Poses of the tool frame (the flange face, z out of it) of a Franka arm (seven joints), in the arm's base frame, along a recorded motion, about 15 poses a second.
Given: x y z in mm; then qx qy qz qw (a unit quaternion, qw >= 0).
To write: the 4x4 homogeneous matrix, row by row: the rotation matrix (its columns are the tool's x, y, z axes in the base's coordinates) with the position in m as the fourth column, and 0 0 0 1 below. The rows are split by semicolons. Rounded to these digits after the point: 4 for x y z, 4 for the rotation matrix.
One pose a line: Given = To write
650.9, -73.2, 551.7, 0.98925, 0.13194, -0.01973, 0.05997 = 0.9644, 0.2634, -0.0232, 0.6509; 0.2587, -0.9580, -0.1239, -0.0732; -0.0549, 0.1134, -0.9920, 0.5517; 0, 0, 0, 1
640.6, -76.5, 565.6, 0.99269, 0.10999, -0.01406, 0.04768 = 0.9754, 0.2197, -0.0174, 0.6406; 0.2170, -0.9713, -0.0978, -0.0765; -0.0384, 0.0916, -0.9951, 0.5656; 0, 0, 0, 1
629.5, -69.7, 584.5, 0.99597, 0.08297, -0.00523, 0.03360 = 0.9862, 0.1656, -0.0048, 0.6295; 0.1649, -0.9840, -0.0678, -0.0697; -0.0160, 0.0661, -0.9977, 0.5845; 0, 0, 0, 1
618.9, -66.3, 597.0, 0.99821, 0.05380, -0.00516, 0.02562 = 0.9942, 0.1077, -0.0075, 0.6189; 0.1071, -0.9929, -0.0517, -0.0663; -0.0131, 0.0506, -0.9986, 0.5970; 0, 0, 0, 1
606.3, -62.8, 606.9, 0.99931, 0.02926, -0.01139, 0.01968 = 0.9980, 0.0589, -0.0216, 0.6063; 0.0580, -0.9975, -0.0400, -0.0628; -0.0239, 0.0387, -0.9990, 0.6069; 0, 0, 0, 1
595.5, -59.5, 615.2, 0.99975, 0.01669, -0.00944, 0.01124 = 0.9993, 0.0336, -0.0185, 0.5955; 0.0332, -0.9992, -0.0228, -0.0595; -0.0193, 0.0222, -0.9996, 0.6152; 0, 0, 0, 1
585.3, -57.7, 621.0, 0.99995, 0.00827, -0.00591, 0.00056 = 0.9998, 0.0165, -0.0118, 0.5853; 0.0165, -0.9999, -0.0012, -0.0577; -0.0118, 0.0010, -0.9999, 0.6210; 0, 0, 0, 1
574.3, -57.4, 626.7, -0.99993, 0.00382, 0.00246, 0.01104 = 1.0000, -0.0077, -0.0048, 0.5743; -0.0076, -0.9997, 0.0221, -0.0574; -0.0050, -0.0221, -0.9997, 0.6267; 0, 0, 0, 1
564.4, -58.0, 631.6, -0.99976, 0.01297, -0.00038, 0.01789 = 0.9997, -0.0259, 0.0012, 0.5644; -0.0259, -0.9990, 0.0358, -0.0580; 0.0003, -0.0358, -0.9994, 0.6316; 0, 0, 0, 1
